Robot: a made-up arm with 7 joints.
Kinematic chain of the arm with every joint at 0, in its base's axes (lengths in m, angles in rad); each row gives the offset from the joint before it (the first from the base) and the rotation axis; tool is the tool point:
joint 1: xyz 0 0.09 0 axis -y
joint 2: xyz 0 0.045 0 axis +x
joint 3: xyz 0 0 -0.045 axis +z
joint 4: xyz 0 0 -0.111 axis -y
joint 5: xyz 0 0 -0.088 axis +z
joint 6: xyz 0 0 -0.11 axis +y
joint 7: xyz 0 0 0 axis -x
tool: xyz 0 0 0
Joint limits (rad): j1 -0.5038..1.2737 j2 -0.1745..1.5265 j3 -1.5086..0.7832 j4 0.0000..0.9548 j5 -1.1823..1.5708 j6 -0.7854..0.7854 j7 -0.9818..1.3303
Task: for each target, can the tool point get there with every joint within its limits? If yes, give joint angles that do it. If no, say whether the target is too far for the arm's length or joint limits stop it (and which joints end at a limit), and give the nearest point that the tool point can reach.
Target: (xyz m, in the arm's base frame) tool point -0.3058 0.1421 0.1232
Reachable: no: joint limits stop it (at a limit: joint 1, joint 2, joint 3, joint 4) | nearest point -0.0639 0.4102 0.1393 | short by 0.361 m
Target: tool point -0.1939 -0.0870 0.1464
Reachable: no: joint limits stop it (at a limit: joint 1, joint 2, joint 3, joint 4) | nearest point -0.1062 -0.0708 -0.2135 | short by 0.371 m
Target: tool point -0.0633 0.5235 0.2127
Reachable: no: too far | nearest point -0.0361 0.4329 0.1291 | short by 0.126 m
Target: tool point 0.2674 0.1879 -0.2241
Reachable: yes | joints 0.8314 0.2325 -1.1018 0.1640 -0.2828 -0.5309 -0.2862
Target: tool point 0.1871 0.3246 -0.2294
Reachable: yes | joints 0.5655 0.6617 -0.7244 0.2387 -0.5372 -0.3256 -0.1689
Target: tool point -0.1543 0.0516 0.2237
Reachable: no: joint limits stop it (at a limit: joint 1, joint 2, joint 3, joint 4) | nearest point -0.0639 0.4102 0.1393 | short by 0.379 m
